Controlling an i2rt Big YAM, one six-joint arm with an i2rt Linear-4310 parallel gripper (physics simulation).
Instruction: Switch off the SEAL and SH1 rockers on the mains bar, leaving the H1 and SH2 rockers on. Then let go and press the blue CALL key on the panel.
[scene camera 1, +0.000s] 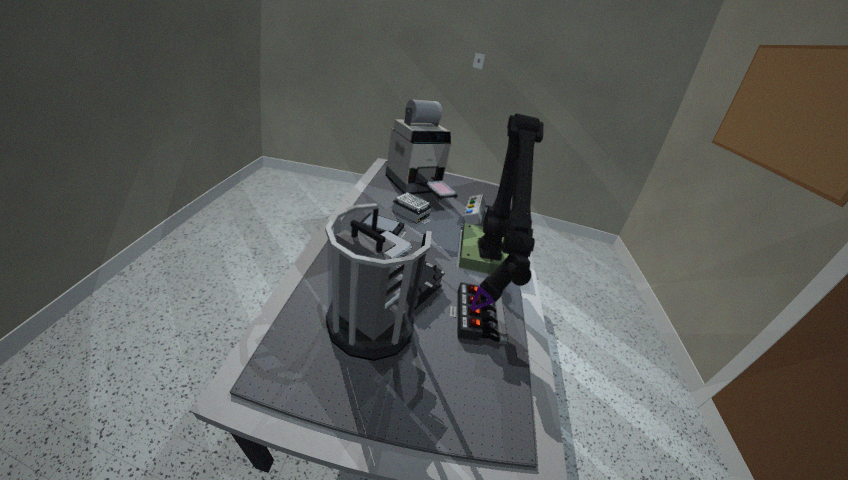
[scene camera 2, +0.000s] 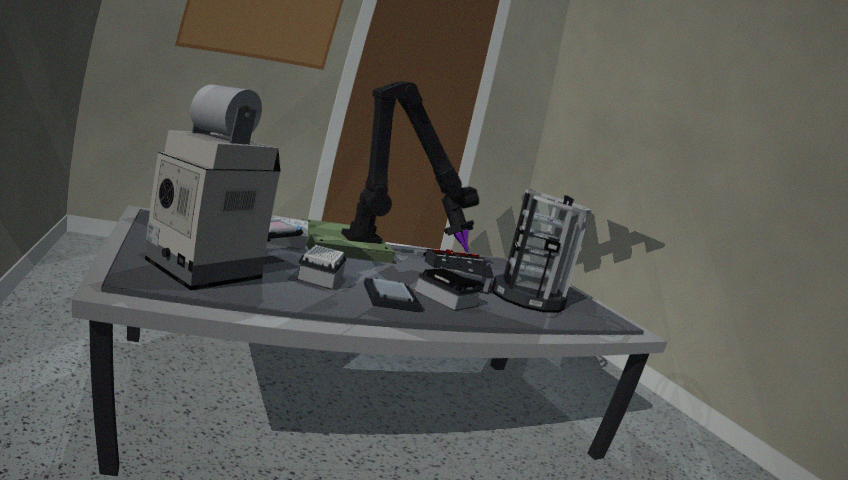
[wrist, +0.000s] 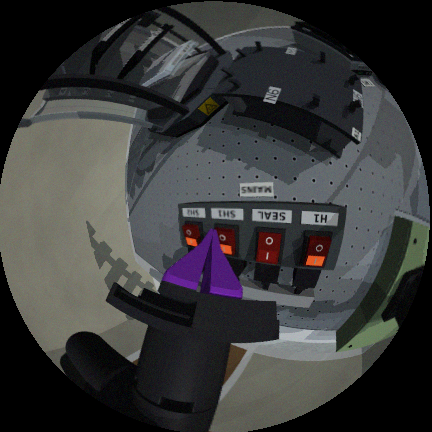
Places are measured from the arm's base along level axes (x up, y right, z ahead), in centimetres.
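Pixels of known places: gripper, fingertip midpoint: (scene camera 1: 471, 309) (scene camera 2: 467, 252) (wrist: 211, 232); arm's base, origin of the base link: (scene camera 1: 489, 250) (scene camera 2: 361, 238).
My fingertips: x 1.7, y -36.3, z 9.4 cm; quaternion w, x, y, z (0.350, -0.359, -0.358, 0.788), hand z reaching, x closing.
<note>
For each thing: its top centre in the pictures, then the offset to it from my fingertips. "pt": a spot on its surface instead.
- SEAL rocker, middle of its top: (wrist: 267, 250) dx -0.4, dy +5.9, dz -1.3 cm
- SH1 rocker, middle of its top: (wrist: 221, 243) dx -0.4, dy +0.9, dz -1.2 cm
- SH2 rocker, middle of its top: (wrist: 188, 236) dx -0.4, dy -4.1, dz -1.2 cm
- H1 rocker, middle of its top: (wrist: 317, 254) dx -0.4, dy +10.9, dz -1.3 cm
- blue CALL key, surface spot: (scene camera 1: 469, 211) pt dx +0.8, dy +61.0, dz -1.9 cm
- panel, middle of its top: (scene camera 2: 275, 216) (scene camera 1: 477, 201) dx +2.7, dy +68.5, dz -5.6 cm
- round caged rack, middle of its top: (scene camera 1: 379, 221) (scene camera 2: 557, 193) dx +29.3, dy -7.5, dz +29.3 cm
- tall printer-like machine, middle of its top: (scene camera 2: 234, 87) (scene camera 1: 426, 101) dx +39.9, dy +94.6, dz +26.6 cm
The mains bar (scene camera 1: 469, 334) (scene camera 2: 453, 262) (wrist: 295, 231) lies on the table, its labels upside down in the wrist view. The SEAL rocker (wrist: 268, 248) is dark, without an orange glow. The SH1 rocker (wrist: 228, 241), SH2 rocker (wrist: 189, 234) and H1 rocker (wrist: 318, 250) show lit orange parts. My gripper (scene camera 1: 474, 307) (scene camera 2: 467, 249) (wrist: 211, 232) is shut and empty, purple fingertips pointing down at the bar. In the wrist view the tips overlap SH1's left edge; contact cannot be told. The blue CALL key (scene camera 1: 469, 211) is on the panel (scene camera 1: 474, 218) beyond the arm's base.
A round caged rack (scene camera 1: 353, 297) (scene camera 2: 557, 297) stands near the bar. A low dark-topped block (scene camera 2: 455, 295) (wrist: 305, 87) lies beside it. The green base plate (scene camera 1: 473, 259) (scene camera 2: 351, 246) carries the arm. A tall printer-like machine (scene camera 1: 406, 149) (scene camera 2: 235, 223) stands at the table's other end.
</note>
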